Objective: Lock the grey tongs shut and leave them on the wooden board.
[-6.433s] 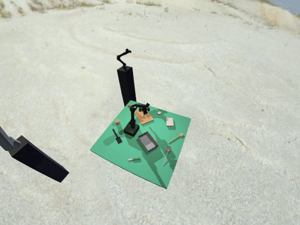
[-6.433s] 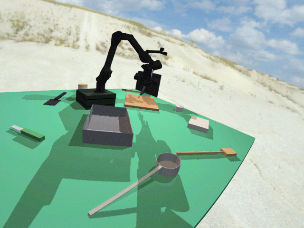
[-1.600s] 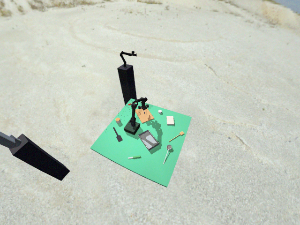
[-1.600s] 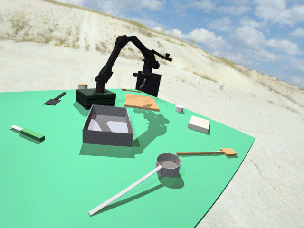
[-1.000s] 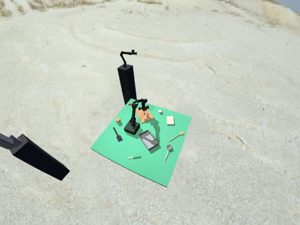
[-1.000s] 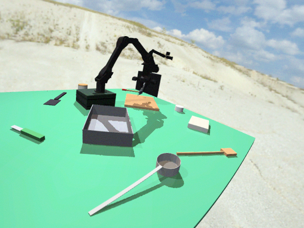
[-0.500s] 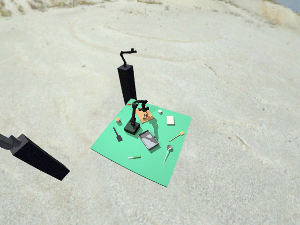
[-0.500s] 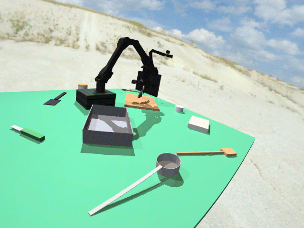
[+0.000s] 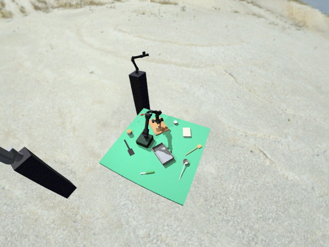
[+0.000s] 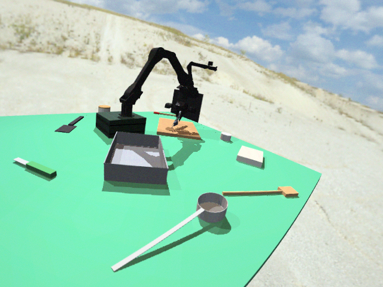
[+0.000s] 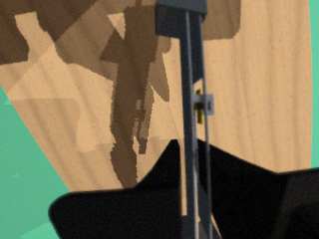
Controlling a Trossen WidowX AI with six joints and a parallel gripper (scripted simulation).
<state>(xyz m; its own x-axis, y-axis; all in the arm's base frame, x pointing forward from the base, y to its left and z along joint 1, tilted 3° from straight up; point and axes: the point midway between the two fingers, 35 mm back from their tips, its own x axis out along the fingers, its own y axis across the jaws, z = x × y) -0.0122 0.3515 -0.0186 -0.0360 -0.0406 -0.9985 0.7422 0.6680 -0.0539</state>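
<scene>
The yellow mark lies 30 mm to the right of my gripper tip, 20 mm ahead of it and 20 mm above it. Also, from my gripper tip: red-tipped stick (370 mm behind, 130 mm to the left, 40 mm below); wooden board (40 mm below); jar (370 mm to the right, 320 mm behind, 10 mm below).
</scene>
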